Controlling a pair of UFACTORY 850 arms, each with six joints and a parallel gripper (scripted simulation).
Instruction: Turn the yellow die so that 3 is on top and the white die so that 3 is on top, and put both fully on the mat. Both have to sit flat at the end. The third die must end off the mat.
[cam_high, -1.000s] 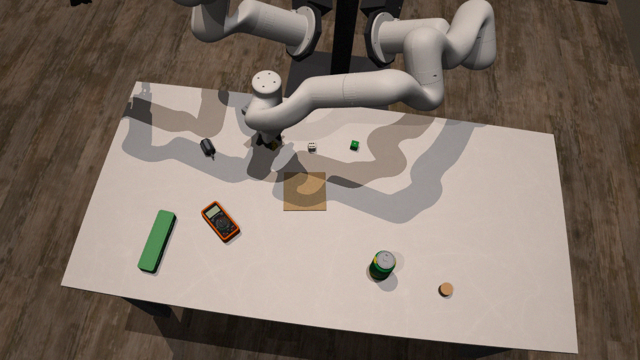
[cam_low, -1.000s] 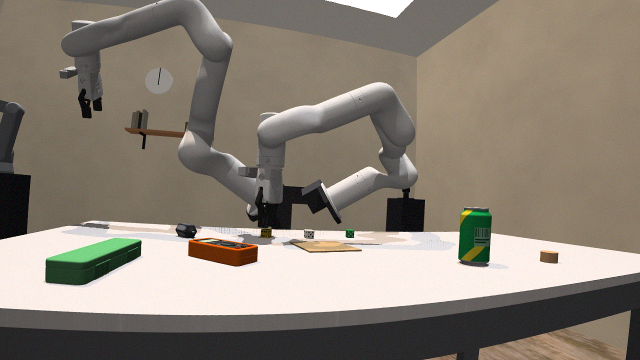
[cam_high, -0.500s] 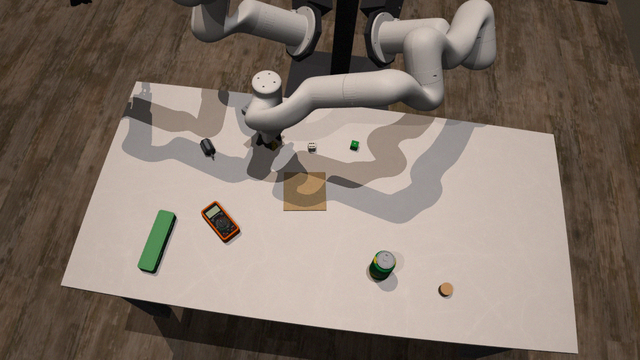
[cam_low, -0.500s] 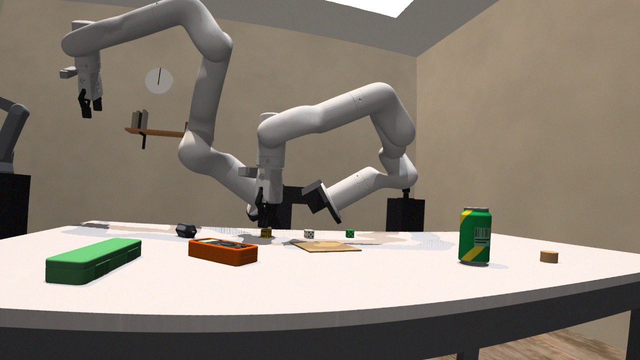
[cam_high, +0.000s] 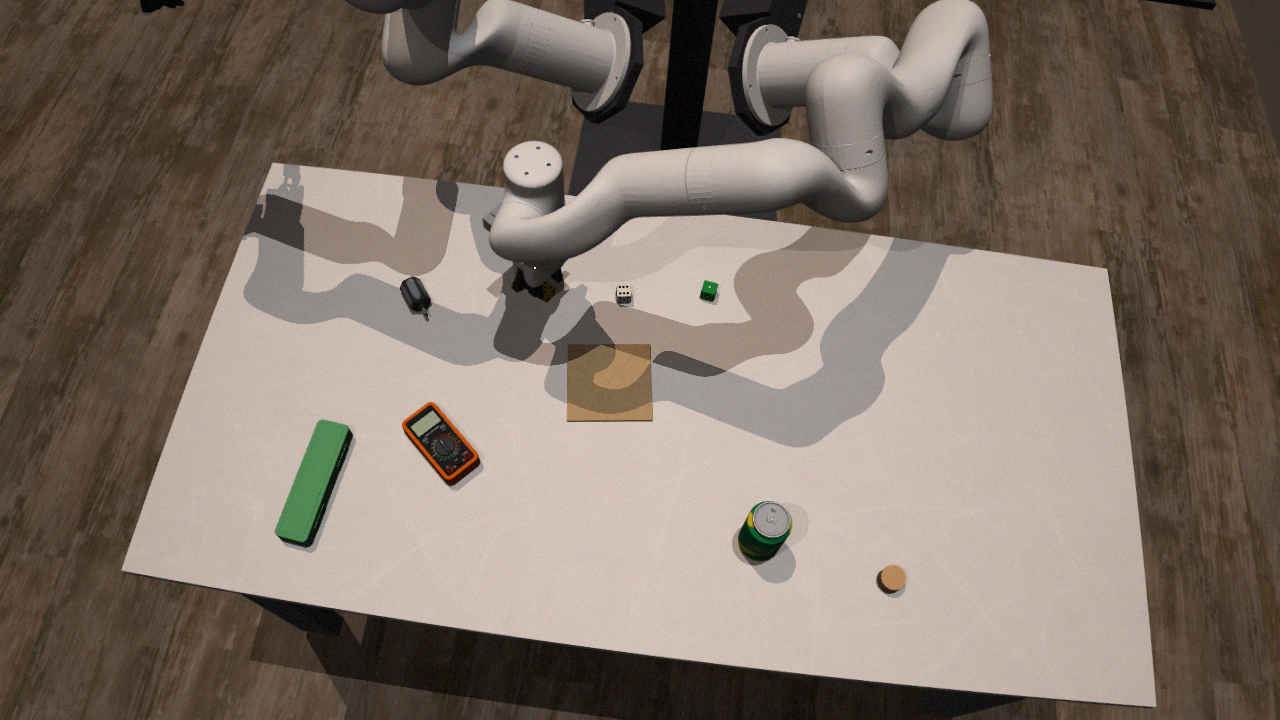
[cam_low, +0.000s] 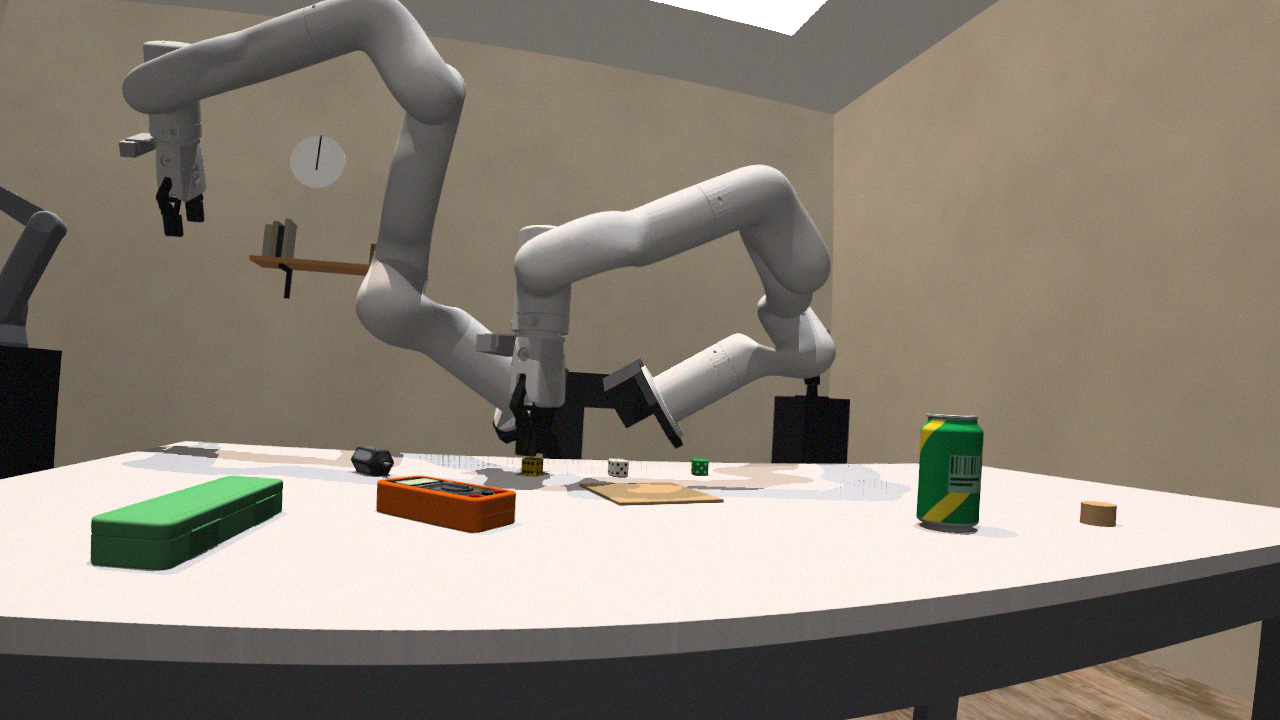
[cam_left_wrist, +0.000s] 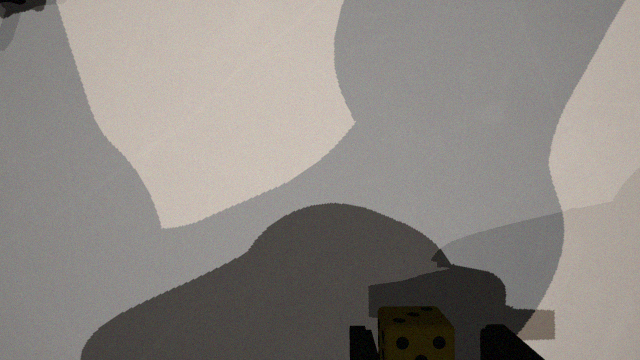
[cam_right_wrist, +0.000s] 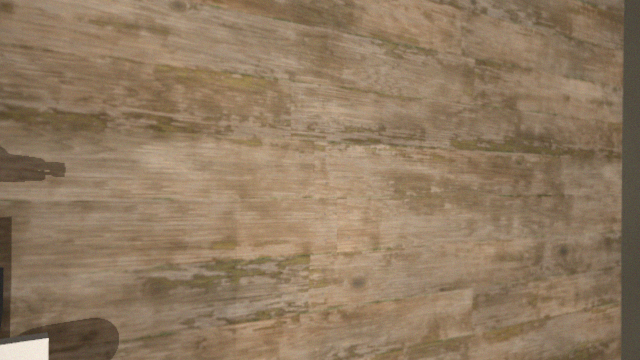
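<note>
My left hand is 4 cm above the yellow die. From my left hand the other things lie so: white die: 14 cm to the left, 4 cm below, 1 cm behind; green die: 28 cm to the left, 4 cm below, 2 cm behind; tan mat: 16 cm ahead, 12 cm to the left, 5 cm below.
</note>
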